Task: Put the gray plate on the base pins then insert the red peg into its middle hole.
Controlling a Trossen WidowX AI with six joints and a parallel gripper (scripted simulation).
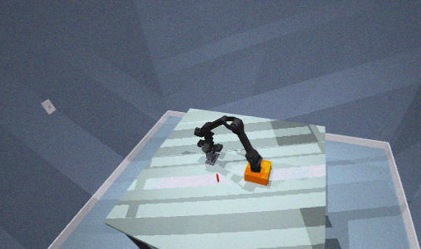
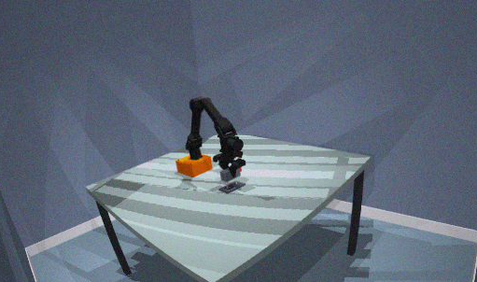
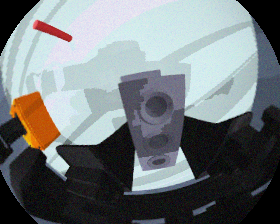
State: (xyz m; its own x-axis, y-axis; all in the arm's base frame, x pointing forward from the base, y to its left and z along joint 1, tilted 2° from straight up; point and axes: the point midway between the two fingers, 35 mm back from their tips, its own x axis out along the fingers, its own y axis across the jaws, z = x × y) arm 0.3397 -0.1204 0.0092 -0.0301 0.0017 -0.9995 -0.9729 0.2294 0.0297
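Now: gripper tip 200 mm to the right of the red peg, 90 mm past it and 20 mm above it. From my gripper tip the other things lie so: gray plate (30 mm above).
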